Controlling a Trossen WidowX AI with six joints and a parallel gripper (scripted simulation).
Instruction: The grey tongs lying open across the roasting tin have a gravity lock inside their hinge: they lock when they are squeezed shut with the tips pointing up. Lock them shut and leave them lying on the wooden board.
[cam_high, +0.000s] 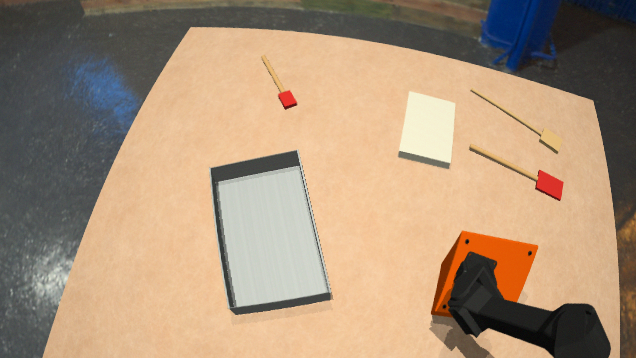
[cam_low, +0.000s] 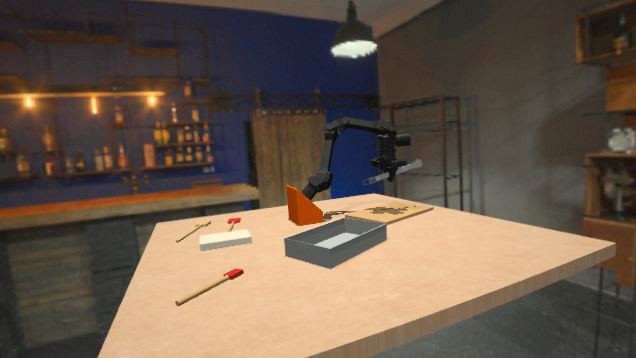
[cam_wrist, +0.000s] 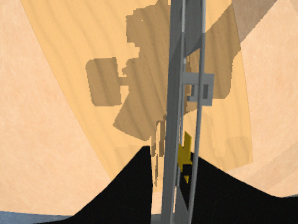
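My gripper tip is 2 cm to the left of the yellow piece and 3 cm below it. The rest, counted from my gripper tip: grey roasting tin (35 cm ahead, 38 cm to the right, 12 cm below); cream block (12 cm ahead, 74 cm to the right, 14 cm below); wooden board (1 cm behind, 1 cm to the right, 14 cm below).
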